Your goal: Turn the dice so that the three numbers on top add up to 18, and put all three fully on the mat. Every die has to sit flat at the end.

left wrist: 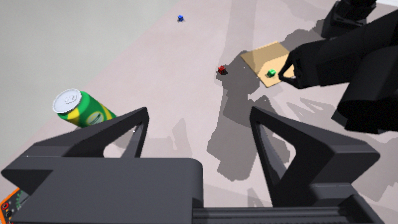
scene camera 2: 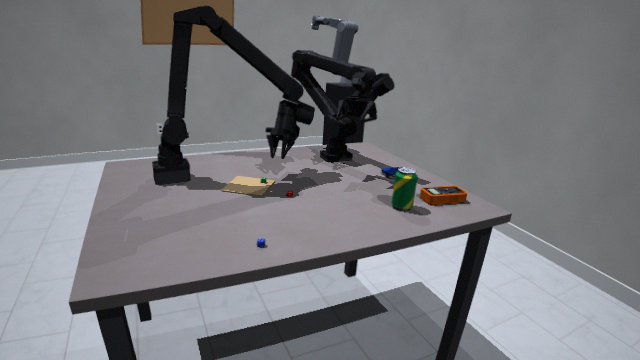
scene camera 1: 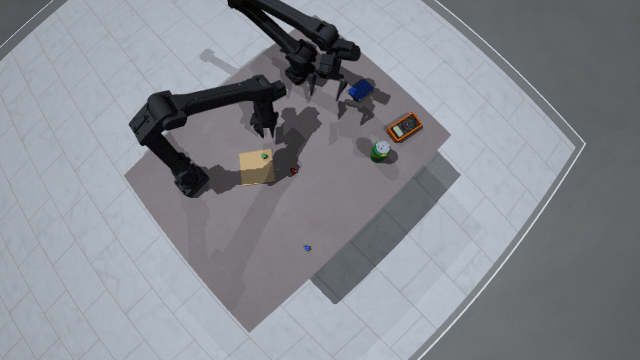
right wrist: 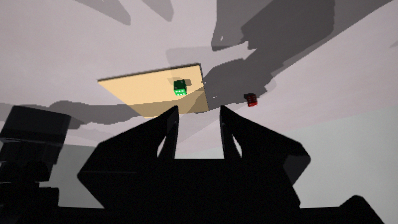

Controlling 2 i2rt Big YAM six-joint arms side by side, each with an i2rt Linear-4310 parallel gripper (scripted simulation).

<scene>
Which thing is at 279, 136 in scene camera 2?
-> My right gripper.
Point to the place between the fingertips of my left gripper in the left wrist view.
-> At 199, 112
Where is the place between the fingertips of my right gripper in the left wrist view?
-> At 286, 75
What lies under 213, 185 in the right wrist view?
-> My right gripper.
</scene>
